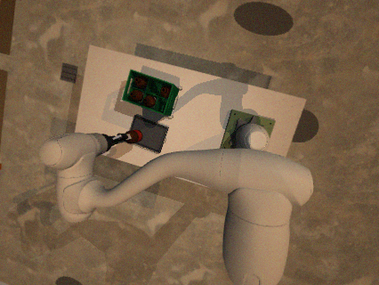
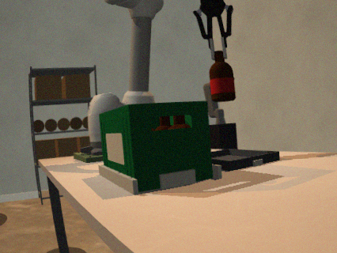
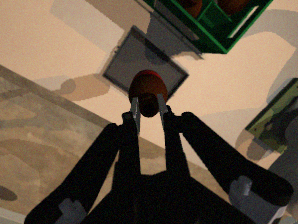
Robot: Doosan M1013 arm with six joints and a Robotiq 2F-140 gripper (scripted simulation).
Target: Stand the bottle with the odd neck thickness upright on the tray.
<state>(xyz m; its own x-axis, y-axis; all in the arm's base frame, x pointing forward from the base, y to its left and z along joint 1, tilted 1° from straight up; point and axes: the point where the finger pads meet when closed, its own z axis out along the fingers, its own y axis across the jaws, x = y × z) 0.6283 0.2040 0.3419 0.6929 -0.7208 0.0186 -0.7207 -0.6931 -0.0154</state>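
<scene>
Right now my hand is 90 mm above the brown bottle. Also, from my hand: green crate: 270 mm below, 260 mm to the right, 20 mm ahead; then dark tray: 340 mm below.
</scene>
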